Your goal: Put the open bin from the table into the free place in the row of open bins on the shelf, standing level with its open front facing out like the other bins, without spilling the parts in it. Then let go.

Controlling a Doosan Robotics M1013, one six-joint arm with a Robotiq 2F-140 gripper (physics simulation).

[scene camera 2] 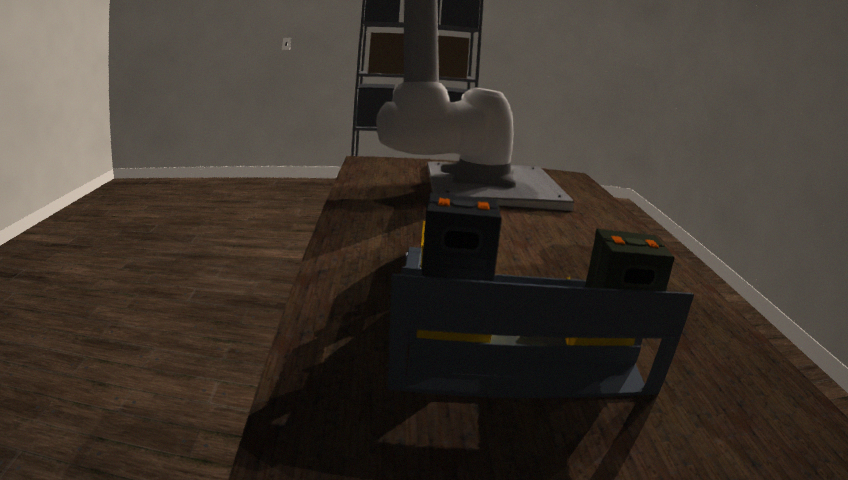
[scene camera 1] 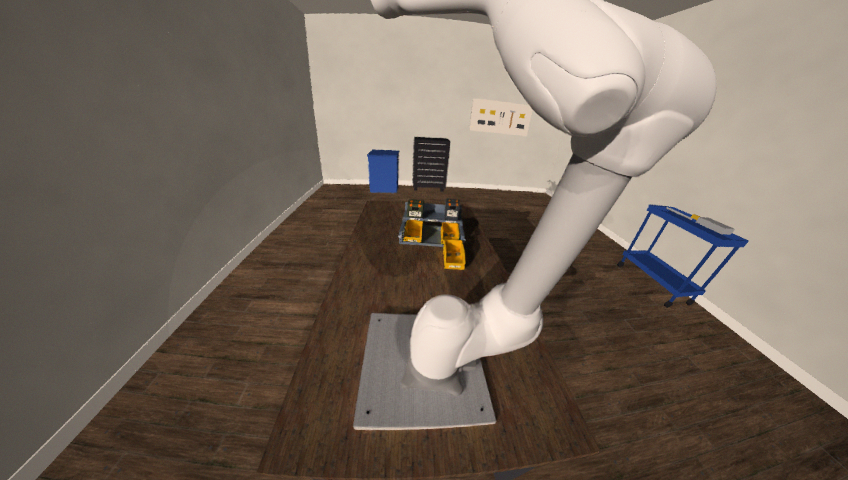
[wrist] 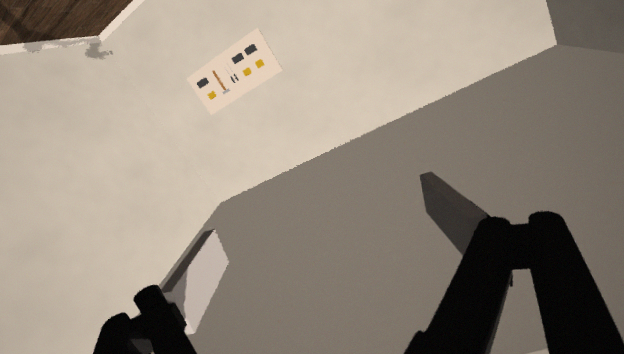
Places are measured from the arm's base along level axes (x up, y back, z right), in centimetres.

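Pixels of known places: gripper, fingertip midpoint: point(wrist: 319, 221); arm's base, origin of the base link: point(scene camera 2: 484, 177) point(scene camera 1: 433, 364).
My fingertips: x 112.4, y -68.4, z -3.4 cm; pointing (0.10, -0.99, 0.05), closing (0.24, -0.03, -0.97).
Observation:
Ahead of a thing's pixels: the offset from my fingertips to its top centre. "*": to the spot under its first point.
The open yellow bin @(* dz +10.7, dx -114.1, dy +2.5 cm) point(scene camera 1: 454, 255) stands on the table in front of the shelf's right end, with small dark parts in it. The grey-blue shelf @(* dz -4.2, dx -103.7, dy -30.4 cm) point(scene camera 1: 433, 212) point(scene camera 2: 535, 309) holds a yellow bin @(* dz -16.7, dx -113.6, dy -20.5 cm) point(scene camera 1: 412, 230) at the left of its lower row and another yellow bin @(* dz +8.2, dx -112.4, dy -23.7 cm) point(scene camera 1: 450, 230) at the right, partly behind the bin on the table. A gap lies between these two. In scene camera 2 the shelf shows from behind, and its bins are mostly hidden. My gripper point(wrist: 319, 221) is open and empty, its fingers wide apart, facing wall and ceiling, away from the bins.
A green-black case @(dz -15.5, dx -94.6, dy -24.1 cm) point(scene camera 1: 415, 208) point(scene camera 2: 631, 261) and a black case @(dz +7.5, dx -92.1, dy -24.9 cm) point(scene camera 1: 452, 208) point(scene camera 2: 462, 240) stand on the shelf's upper level. The arm rises from a grey base plate point(scene camera 1: 380, 380) point(scene camera 2: 535, 184) on the wooden table. A blue cart point(scene camera 1: 731, 239) stands to the right in scene camera 1.

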